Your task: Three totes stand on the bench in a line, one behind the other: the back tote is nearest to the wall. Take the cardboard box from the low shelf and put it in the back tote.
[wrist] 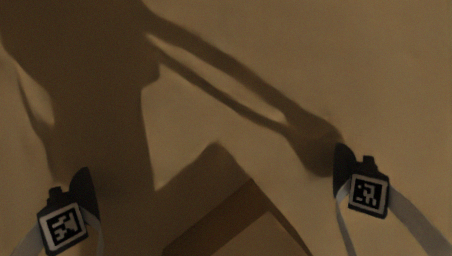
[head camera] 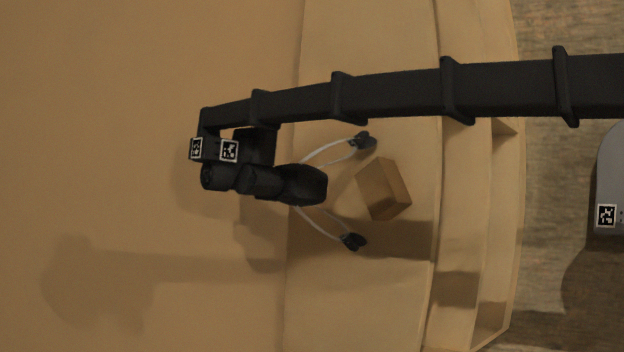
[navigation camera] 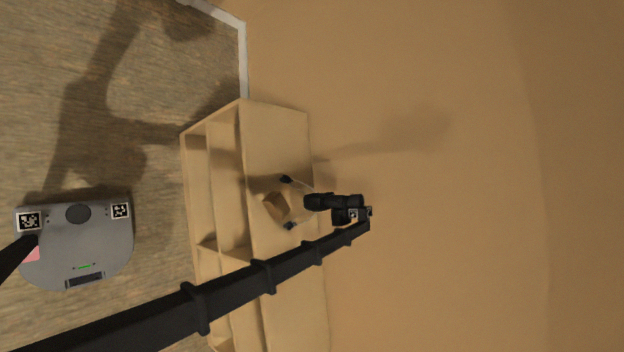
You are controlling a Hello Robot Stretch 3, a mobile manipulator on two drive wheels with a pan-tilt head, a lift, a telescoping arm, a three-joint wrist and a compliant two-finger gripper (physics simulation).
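Seen in the pictures: robot's base, link origin: [navigation camera: 78,213].
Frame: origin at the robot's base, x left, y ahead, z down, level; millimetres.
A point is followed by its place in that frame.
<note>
The cardboard box [head camera: 380,189] @(x -537, y -26, z -660 mm) [navigation camera: 276,206] @(x -525, y -26, z -660 mm) [wrist: 262,241] sits turned at an angle on top of the low shelf [head camera: 365,300] @(x -581, y 185, z -610 mm) [navigation camera: 280,132] @(x -622, y 262, z -610 mm). In the wrist view the box is cut off by the bottom edge. My gripper [head camera: 359,191] @(x -604, y -23, z -610 mm) [navigation camera: 287,202] @(x -604, y -23, z -610 mm) [wrist: 218,175] @(x -604, y -23, z -610 mm) is open and holds nothing. Its two fingertips stand wide apart, one towards each side of the box's wall-side end. The rest of the box lies beyond the fingertips, towards the shelf's front edge. I cannot tell the exact height of the fingertips over the shelf top. The bench and the three totes do not show.
My telescoping arm [head camera: 400,92] @(x -291, y -101, z -953 mm) [navigation camera: 230,292] @(x -158, y -96, z -956 mm) reaches across the shelf beside the box. The wall [head camera: 125,75] @(x -868, y -207, z -1034 mm) [navigation camera: 450,225] @(x -868, y -146, z -1166 mm) rises behind the shelf. Open compartments face the wooden floor [head camera: 565,165] @(x -301, y -147, z 0 mm) [navigation camera: 40,90] @(x 113, y 501, z 0 mm), where my base [head camera: 612,175] @(x -117, y -105, z -160 mm) [navigation camera: 105,240] @(x -73, y -108, z -159 mm) stands.
</note>
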